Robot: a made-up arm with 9 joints. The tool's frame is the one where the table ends. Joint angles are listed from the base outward.
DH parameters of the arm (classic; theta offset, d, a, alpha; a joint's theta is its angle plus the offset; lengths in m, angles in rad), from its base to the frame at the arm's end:
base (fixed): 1.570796 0.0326 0 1.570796
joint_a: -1.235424 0 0.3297 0
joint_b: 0.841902 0 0.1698 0
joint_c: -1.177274 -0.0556 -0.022 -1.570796
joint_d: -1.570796 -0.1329 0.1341 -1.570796
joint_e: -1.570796 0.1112 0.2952 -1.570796
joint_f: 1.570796 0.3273 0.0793 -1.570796
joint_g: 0 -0.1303 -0.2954 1.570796
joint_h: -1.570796 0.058 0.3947 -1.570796
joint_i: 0.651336 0 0.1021 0
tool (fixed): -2.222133 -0.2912 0 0
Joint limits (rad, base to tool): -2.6..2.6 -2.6..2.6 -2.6..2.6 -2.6..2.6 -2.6..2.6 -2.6..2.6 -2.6..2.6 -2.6..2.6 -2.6..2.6
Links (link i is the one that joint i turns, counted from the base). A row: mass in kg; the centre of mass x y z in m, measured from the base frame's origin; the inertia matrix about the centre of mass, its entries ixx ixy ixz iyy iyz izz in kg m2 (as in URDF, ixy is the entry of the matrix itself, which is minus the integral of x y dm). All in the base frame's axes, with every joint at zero. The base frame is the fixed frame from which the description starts. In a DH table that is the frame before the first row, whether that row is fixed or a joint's. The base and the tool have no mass.
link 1: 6.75; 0.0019 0.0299 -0.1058; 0.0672 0 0 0.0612 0.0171 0.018
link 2: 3.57; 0.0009 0.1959 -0.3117; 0.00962 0 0 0.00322 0.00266 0.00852
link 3: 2.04; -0.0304 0.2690 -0.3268; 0.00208 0 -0.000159 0.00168 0 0.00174
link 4: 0.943; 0.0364 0.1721 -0.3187; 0.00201 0.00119 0 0.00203 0 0.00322
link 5: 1.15; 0.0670 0.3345 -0.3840; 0.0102 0 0 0.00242 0.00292 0.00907
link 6: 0.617; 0.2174 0.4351 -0.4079; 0.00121 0 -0.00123 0.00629 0 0.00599
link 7: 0.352; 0.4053 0.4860 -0.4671; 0.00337 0 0 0.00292 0.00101 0.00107
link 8: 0.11; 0.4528 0.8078 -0.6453; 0.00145 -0.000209 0 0.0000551 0 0.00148
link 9: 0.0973; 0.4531 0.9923 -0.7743; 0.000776 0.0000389 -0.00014 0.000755 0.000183 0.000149
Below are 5 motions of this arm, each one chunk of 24 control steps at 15 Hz.
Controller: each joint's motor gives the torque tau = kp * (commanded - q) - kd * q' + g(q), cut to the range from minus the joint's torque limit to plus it. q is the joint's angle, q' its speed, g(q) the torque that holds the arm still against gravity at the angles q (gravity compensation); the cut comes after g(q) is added. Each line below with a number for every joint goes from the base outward.
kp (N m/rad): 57 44 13 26 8.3 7.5 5.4 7.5 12
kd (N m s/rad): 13 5.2 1.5 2.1 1.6 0.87 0.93 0.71 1.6
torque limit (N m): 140 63 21 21 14 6.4 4.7 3.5 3.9
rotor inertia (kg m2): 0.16 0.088 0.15 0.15 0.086 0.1 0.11 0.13 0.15
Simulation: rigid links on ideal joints. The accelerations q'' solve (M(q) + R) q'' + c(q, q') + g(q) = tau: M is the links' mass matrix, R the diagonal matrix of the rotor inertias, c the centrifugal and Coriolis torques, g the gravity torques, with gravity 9.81 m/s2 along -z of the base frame. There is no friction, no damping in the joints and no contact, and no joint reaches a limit. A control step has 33 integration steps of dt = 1/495 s. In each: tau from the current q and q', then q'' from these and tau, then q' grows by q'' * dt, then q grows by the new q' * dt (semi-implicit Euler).
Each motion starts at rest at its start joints. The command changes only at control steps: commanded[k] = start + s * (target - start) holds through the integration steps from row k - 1 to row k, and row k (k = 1, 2, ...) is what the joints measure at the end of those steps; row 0 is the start. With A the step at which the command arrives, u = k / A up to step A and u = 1 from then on. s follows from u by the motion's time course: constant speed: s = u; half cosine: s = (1 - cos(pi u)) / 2; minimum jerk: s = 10 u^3 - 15 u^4 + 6 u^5; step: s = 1 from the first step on.
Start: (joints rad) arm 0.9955 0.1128 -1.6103 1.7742 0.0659 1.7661 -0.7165 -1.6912 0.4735
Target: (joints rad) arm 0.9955 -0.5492 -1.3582 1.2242 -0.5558 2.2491 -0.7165 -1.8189 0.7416
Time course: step
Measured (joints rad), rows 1 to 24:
1: 1.0281 -0.0835 -1.5643 1.6849 -0.0213 1.8174 -0.7221 -1.7185 0.5120
2: 1.0490 -0.3081 -1.4988 1.4809 -0.1605 1.9507 -0.7117 -1.7640 0.5878
3: 1.0401 -0.4377 -1.4427 1.2666 -0.2713 2.1082 -0.6893 -1.8018 0.6629
4: 1.0192 -0.5035 -1.3956 1.1274 -0.3432 2.2342 -0.6715 -1.8271 0.7190
5: 0.9984 -0.5362 -1.3591 1.0857 -0.3898 2.3073 -0.6666 -1.8406 0.7520
6: 0.9820 -0.5524 -1.3365 1.1148 -0.4244 2.3333 -0.6724 -1.8437 0.7655
7: 0.9707 -0.5602 -1.3281 1.1724 -0.4544 2.3286 -0.6829 -1.8394 0.7662
8: 0.9645 -0.5631 -1.3307 1.2238 -0.4820 2.3096 -0.6930 -1.8311 0.7604
9: 0.9627 -0.5628 -1.3387 1.2524 -0.5064 2.2875 -0.7003 -1.8218 0.7529
10: 0.9647 -0.5604 -1.3476 1.2575 -0.5262 2.2684 -0.7048 -1.8139 0.7464
11: 0.9693 -0.5571 -1.3545 1.2481 -0.5410 2.2543 -0.7079 -1.8090 0.7420
12: 0.9752 -0.5537 -1.3586 1.2342 -0.5510 2.2448 -0.7109 -1.8077 0.7397
13: 0.9816 -0.5507 -1.3600 1.2232 -0.5575 2.2393 -0.7143 -1.8096 0.7391
14: 0.9875 -0.5482 -1.3595 1.2177 -0.5617 2.2369 -0.7180 -1.8135 0.7394
15: 0.9926 -0.5464 -1.3580 1.2171 -0.5648 2.2370 -0.7215 -1.8180 0.7401
16: 0.9966 -0.5452 -1.3560 1.2193 -0.5674 2.2389 -0.7245 -1.8217 0.7408
17: 0.9995 -0.5445 -1.3542 1.2222 -0.5697 2.2420 -0.7266 -1.8239 0.7414
18: 1.0014 -0.5442 -1.3527 1.2246 -0.5716 2.2453 -0.7277 -1.8242 0.7417
19: 1.0024 -0.5442 -1.3517 1.2258 -0.5730 2.2483 -0.7279 -1.8230 0.7419
20: 1.0028 -0.5445 -1.3513 1.2261 -0.5735 2.2506 -0.7276 -1.8209 0.7419
21: 1.0027 -0.5450 -1.3513 1.2257 -0.5732 2.2520 -0.7267 -1.8185 0.7418
22: 1.0022 -0.5456 -1.3519 1.2252 -0.5720 2.2525 -0.7255 -1.8165 0.7417
23: 1.0014 -0.5463 -1.3528 1.2248 -0.5701 2.2523 -0.7242 -1.8152 0.7416
24: 1.0005 -0.5470 -1.3540 1.2245 -0.5678 2.2518 -0.7226 -1.8147 0.7416

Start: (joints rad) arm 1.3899 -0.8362 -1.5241 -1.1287 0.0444 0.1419 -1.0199 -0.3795 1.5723
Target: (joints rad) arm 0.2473 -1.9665 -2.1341 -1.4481 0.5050 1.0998 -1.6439 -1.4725 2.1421
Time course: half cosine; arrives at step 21
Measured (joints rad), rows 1 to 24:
1: 1.3899 -0.8373 -1.5239 -1.1291 0.0451 0.1426 -1.0201 -0.3802 1.5728
2: 1.3895 -0.8418 -1.5232 -1.1310 0.0486 0.1462 -1.0213 -0.3838 1.5750
3: 1.3874 -0.8521 -1.5222 -1.1361 0.0576 0.1557 -1.0246 -0.3937 1.5808
4: 1.3820 -0.8698 -1.5213 -1.1454 0.0745 0.1740 -1.0311 -0.4130 1.5917
5: 1.3715 -0.8961 -1.5215 -1.1595 0.1011 0.2031 -1.0419 -0.4440 1.6083
6: 1.3542 -0.9313 -1.5235 -1.1779 0.1382 0.2437 -1.0578 -0.4876 1.6309
7: 1.3289 -0.9755 -1.5282 -1.2000 0.1857 0.2954 -1.0790 -0.5434 1.6592
8: 1.2946 -1.0284 -1.5365 -1.2247 0.2425 0.3569 -1.1059 -0.6099 1.6924
9: 1.2508 -1.0891 -1.5492 -1.2513 0.3067 0.4261 -1.1380 -0.6848 1.7296
10: 1.1976 -1.1565 -1.5671 -1.2791 0.3758 0.5006 -1.1749 -0.7656 1.7698
11: 1.1353 -1.2294 -1.5908 -1.3077 0.4470 0.5777 -1.2156 -0.8495 1.8120
12: 1.0644 -1.3064 -1.6211 -1.3368 0.5172 0.6546 -1.2591 -0.9342 1.8551
13: 0.9859 -1.3862 -1.6585 -1.3662 0.5835 0.7284 -1.3038 -1.0176 1.8982
14: 0.9008 -1.4673 -1.7034 -1.3953 0.6432 0.7967 -1.3478 -1.0982 1.9404
15: 0.8103 -1.5484 -1.7556 -1.4232 0.6939 0.8579 -1.3894 -1.1745 1.9806
16: 0.7159 -1.6284 -1.8147 -1.4491 0.7339 0.9110 -1.4267 -1.2454 2.0180
17: 0.6194 -1.7059 -1.8795 -1.4717 0.7618 0.9557 -1.4585 -1.3097 2.0520
18: 0.5228 -1.7801 -1.9490 -1.4899 0.7767 0.9922 -1.4841 -1.3661 2.0816
19: 0.4287 -1.8497 -2.0215 -1.5030 0.7780 1.0210 -1.5032 -1.4133 2.1062
20: 0.3401 -1.9135 -2.0957 -1.5105 0.7651 1.0422 -1.5159 -1.4497 2.1254
21: 0.2602 -1.9700 -2.1702 -1.5124 0.7379 1.0554 -1.5228 -1.4742 2.1386
22: 0.1925 -2.0182 -2.2429 -1.5091 0.6970 1.0610 -1.5251 -1.4866 2.1460
23: 0.1394 -2.0576 -2.3103 -1.5013 0.6448 1.0608 -1.5247 -1.4885 2.1487
24: 0.1023 -2.0876 -2.3687 -1.4905 0.5846 1.0576 -1.5243 -1.4835 2.1484

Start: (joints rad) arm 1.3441 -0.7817 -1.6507 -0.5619 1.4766 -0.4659 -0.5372 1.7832 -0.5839
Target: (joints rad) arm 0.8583 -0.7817 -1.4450 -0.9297 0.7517 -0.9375 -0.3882 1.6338 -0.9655
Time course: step
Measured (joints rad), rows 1 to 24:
1: 1.3072 -0.7268 -1.5902 -0.6278 1.4236 -0.5309 -0.5185 1.7709 -0.6367
2: 1.2474 -0.6884 -1.4589 -0.7467 1.3236 -0.6712 -0.4843 1.7375 -0.7447
3: 1.1838 -0.6846 -1.3359 -0.8616 1.2210 -0.8203 -0.4502 1.6917 -0.8529
4: 1.1216 -0.6970 -1.2614 -0.9519 1.1362 -0.9356 -0.4209 1.6463 -0.9340
5: 1.0647 -0.7144 -1.2406 -1.0119 1.0705 -1.0011 -0.3978 1.6126 -0.9816
6: 1.0155 -0.7329 -1.2632 -1.0431 1.0166 -1.0204 -0.3811 1.5959 -1.0009
7: 0.9744 -0.7516 -1.3153 -1.0512 0.9664 -1.0067 -0.3703 1.5954 -1.0016
8: 0.9402 -0.7703 -1.3832 -1.0443 0.9146 -0.9758 -0.3644 1.6063 -0.9928
9: 0.9108 -0.7888 -1.4545 -1.0296 0.8591 -0.9414 -0.3621 1.6222 -0.9815
10: 0.8842 -0.8064 -1.5192 -1.0124 0.8007 -0.9128 -0.3624 1.6371 -0.9717
11: 0.8591 -0.8225 -1.5706 -0.9948 0.7416 -0.8949 -0.3645 1.6472 -0.9649
12: 0.8352 -0.8363 -1.6058 -0.9776 0.6850 -0.8882 -0.3680 1.6506 -0.9613
13: 0.8134 -0.8471 -1.6251 -0.9602 0.6343 -0.8908 -0.3725 1.6475 -0.9602
14: 0.7944 -0.8544 -1.6306 -0.9428 0.5922 -0.8995 -0.3774 1.6395 -0.9605
15: 0.7793 -0.8579 -1.6256 -0.9260 0.5610 -0.9111 -0.3824 1.6289 -0.9615
16: 0.7689 -0.8579 -1.6131 -0.9112 0.5417 -0.9228 -0.3870 1.6178 -0.9627
17: 0.7634 -0.8546 -1.5958 -0.9000 0.5346 -0.9331 -0.3909 1.6085 -0.9638
18: 0.7627 -0.8486 -1.5760 -0.8938 0.5388 -0.9407 -0.3938 1.6021 -0.9645
19: 0.7664 -0.8407 -1.5552 -0.8931 0.5527 -0.9453 -0.3957 1.5996 -0.9650
20: 0.7736 -0.8314 -1.5343 -0.8977 0.5745 -0.9470 -0.3963 1.6009 -0.9652
21: 0.7837 -0.8214 -1.5142 -0.9064 0.6019 -0.9461 -0.3959 1.6057 -0.9653
22: 0.7958 -0.8110 -1.4951 -0.9177 0.6327 -0.9435 -0.3946 1.6130 -0.9654
23: 0.8092 -0.8009 -1.4773 -0.9298 0.6647 -0.9397 -0.3927 1.6217 -0.9654
24: 0.8231 -0.7911 -1.4607 -0.9409 0.6964 -0.9358 -0.3905 1.6307 -0.9653

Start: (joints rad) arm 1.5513 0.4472 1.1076 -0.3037 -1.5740 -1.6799 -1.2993 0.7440 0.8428
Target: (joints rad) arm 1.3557 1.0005 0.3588 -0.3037 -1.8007 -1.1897 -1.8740 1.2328 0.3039
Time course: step
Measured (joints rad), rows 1 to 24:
1: 1.5200 0.6069 0.9927 -0.3245 -1.6216 -1.6323 -1.3482 0.7847 0.7839
2: 1.4879 0.8106 0.7845 -0.3449 -1.6634 -1.5197 -1.4545 0.9008 0.6401
3: 1.4677 0.9398 0.5839 -0.3446 -1.6724 -1.3812 -1.5796 1.0535 0.4858
4: 1.4491 0.9995 0.4303 -0.3256 -1.6731 -1.2507 -1.6978 1.2006 0.3653
5: 1.4284 1.0172 0.3325 -0.3000 -1.6858 -1.1527 -1.7948 1.3133 0.2916
6: 1.4070 1.0158 0.2837 -0.2797 -1.7142 -1.0972 -1.8654 1.3787 0.2590
7: 1.3870 1.0084 0.2700 -0.2701 -1.7521 -1.0801 -1.9099 1.3973 0.2545
8: 1.3700 1.0006 0.2770 -0.2702 -1.7919 -1.0901 -1.9320 1.3785 0.2648
9: 1.3567 0.9943 0.2929 -0.2770 -1.8279 -1.1143 -1.9369 1.3360 0.2797
10: 1.3474 0.9897 0.3096 -0.2870 -1.8564 -1.1425 -1.9304 1.2838 0.2932
11: 1.3415 0.9869 0.3229 -0.2974 -1.8759 -1.1678 -1.9180 1.2342 0.3025
12: 1.3386 0.9856 0.3316 -0.3063 -1.8863 -1.1872 -1.9038 1.1956 0.3075
13: 1.3377 0.9857 0.3363 -0.3123 -1.8885 -1.1996 -1.8907 1.1722 0.3090
14: 1.3383 0.9870 0.3385 -0.3149 -1.8843 -1.2057 -1.8803 1.1646 0.3085
15: 1.3399 0.9889 0.3398 -0.3144 -1.8753 -1.2066 -1.8731 1.1701 0.3071
16: 1.3421 0.9914 0.3417 -0.3118 -1.8634 -1.2040 -1.8689 1.1847 0.3056
17: 1.3445 0.9942 0.3447 -0.3081 -1.8499 -1.1994 -1.8672 1.2035 0.3045
18: 1.3471 0.9969 0.3491 -0.3046 -1.8360 -1.1943 -1.8673 1.2225 0.3038
19: 1.3498 0.9994 0.3544 -0.3019 -1.8226 -1.1899 -1.8685 1.2383 0.3035
20: 1.3523 1.0016 0.3599 -0.3005 -1.8103 -1.1868 -1.8700 1.2493 0.3034
21: 1.3546 1.0032 0.3650 -0.3002 -1.7995 -1.1854 -1.8715 1.2549 0.3035
22: 1.3567 1.0044 0.3691 -0.3009 -1.7905 -1.1854 -1.8728 1.2556 0.3037
23: 1.3584 1.0051 0.3718 -0.3021 -1.7836 -1.1866 -1.8737 1.2527 0.3037
24: 1.3596 1.0053 0.3730 -0.3033 -1.7788 -1.1883 -1.8742 1.2476 0.3038

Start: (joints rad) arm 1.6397 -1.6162 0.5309 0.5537 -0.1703 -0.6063 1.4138 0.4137 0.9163
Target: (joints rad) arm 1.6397 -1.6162 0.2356 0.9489 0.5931 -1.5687 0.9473 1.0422 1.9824
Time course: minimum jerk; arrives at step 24
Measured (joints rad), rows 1 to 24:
1: 1.6397 -1.6162 0.5309 0.5537 -0.1703 -0.6064 1.4138 0.4137 0.9164
2: 1.6397 -1.6160 0.5309 0.5541 -0.1699 -0.6069 1.4137 0.4142 0.9173
3: 1.6399 -1.6156 0.5310 0.5554 -0.1686 -0.6089 1.4132 0.4158 0.9205
4: 1.6404 -1.6146 0.5311 0.5586 -0.1655 -0.6140 1.4120 0.4200 0.9282
5: 1.6412 -1.6130 0.5310 0.5647 -0.1596 -0.6243 1.4094 0.4283 0.9428
6: 1.6427 -1.6106 0.5304 0.5743 -0.1499 -0.6417 1.4045 0.4424 0.9663
7: 1.6448 -1.6076 0.5286 0.5880 -0.1356 -0.6680 1.3965 0.4633 1.0002
8: 1.6475 -1.6042 0.5250 0.6059 -0.1160 -0.7045 1.3846 0.4918 1.0449
9: 1.6508 -1.6004 0.5188 0.6281 -0.0909 -0.7516 1.3682 0.5277 1.1002
10: 1.6544 -1.5967 0.5096 0.6540 -0.0599 -0.8092 1.3468 0.5702 1.1652
11: 1.6581 -1.5933 0.4968 0.6832 -0.0230 -0.8762 1.3205 0.6179 1.2383
12: 1.6616 -1.5905 0.4805 0.7150 0.0195 -0.9509 1.2896 0.6691 1.3176
13: 1.6644 -1.5886 0.4606 0.7486 0.0674 -1.0311 1.2549 0.7217 1.4008
14: 1.6663 -1.5879 0.4376 0.7830 0.1201 -1.1141 1.2173 0.7740 1.4855
15: 1.6670 -1.5885 0.4121 0.8171 0.1767 -1.1969 1.1781 0.8243 1.5693
16: 1.6662 -1.5906 0.3845 0.8500 0.2361 -1.2767 1.1387 0.8712 1.6498
17: 1.6639 -1.5942 0.3557 0.8804 0.2970 -1.3510 1.1004 0.9135 1.7249
18: 1.6601 -1.5992 0.3261 0.9076 0.3580 -1.4176 1.0644 0.9505 1.7926
19: 1.6549 -1.6055 0.2965 0.9306 0.4173 -1.4748 1.0318 0.9815 1.8513
20: 1.6486 -1.6127 0.2675 0.9489 0.4736 -1.5216 1.0034 1.0060 1.8998
21: 1.6416 -1.6205 0.2395 0.9622 0.5253 -1.5576 0.9796 1.0240 1.9376
22: 1.6344 -1.6286 0.2134 0.9705 0.5715 -1.5830 0.9609 1.0355 1.9645
23: 1.6273 -1.6363 0.1896 0.9740 0.6113 -1.5986 0.9470 1.0410 1.9815
24: 1.6208 -1.6432 0.1690 0.9733 0.6443 -1.6059 0.9377 1.0416 1.9899

